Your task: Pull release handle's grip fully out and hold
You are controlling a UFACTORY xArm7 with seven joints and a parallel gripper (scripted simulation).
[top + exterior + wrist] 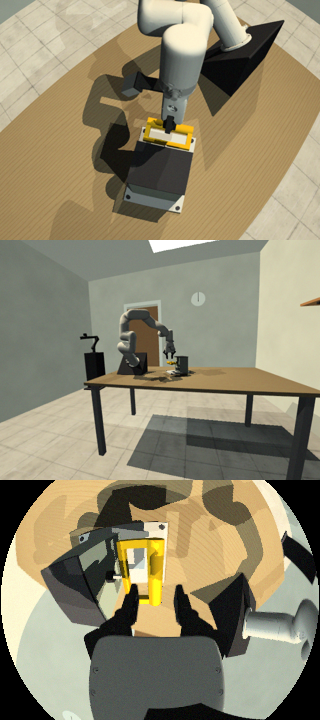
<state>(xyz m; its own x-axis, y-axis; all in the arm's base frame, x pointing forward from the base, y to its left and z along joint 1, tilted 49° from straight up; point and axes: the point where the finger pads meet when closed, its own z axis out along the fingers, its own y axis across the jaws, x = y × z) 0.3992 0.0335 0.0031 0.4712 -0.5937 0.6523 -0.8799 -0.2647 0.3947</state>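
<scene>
My gripper is now 9 cm short of the base plate, 5 cm to the right of it and 16 cm above it.
</scene>
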